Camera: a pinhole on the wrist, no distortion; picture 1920 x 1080 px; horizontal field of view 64.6 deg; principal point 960.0 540.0 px. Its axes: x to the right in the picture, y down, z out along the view. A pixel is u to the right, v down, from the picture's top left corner.
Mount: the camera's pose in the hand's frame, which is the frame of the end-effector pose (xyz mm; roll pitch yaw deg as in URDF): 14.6 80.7 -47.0 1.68 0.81 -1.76
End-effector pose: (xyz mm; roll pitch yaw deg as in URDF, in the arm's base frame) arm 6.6 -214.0 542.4 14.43 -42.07 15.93
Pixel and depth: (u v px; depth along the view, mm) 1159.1 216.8 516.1
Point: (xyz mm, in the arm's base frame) -170.6 -431.8 925.2
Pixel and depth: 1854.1 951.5 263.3
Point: -47.8 -145.1 840.9
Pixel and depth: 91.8 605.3 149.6
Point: -136.5 -195.9 586.9
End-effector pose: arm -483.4 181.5 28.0 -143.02 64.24 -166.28
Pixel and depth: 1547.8 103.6 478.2
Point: -237.2 -84.0 -280.9
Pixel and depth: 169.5 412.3 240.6
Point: -254.7 163.8 42.8
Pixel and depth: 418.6 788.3 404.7
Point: -80.7 170.5 -23.8
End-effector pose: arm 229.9 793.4 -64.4 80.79 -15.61 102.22
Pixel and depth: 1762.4 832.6 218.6
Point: 357.9 915.2 105.3
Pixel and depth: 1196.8 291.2 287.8
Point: 447.3 884.4 11.5
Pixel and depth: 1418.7 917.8 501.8
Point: 619.4 981.2 230.1
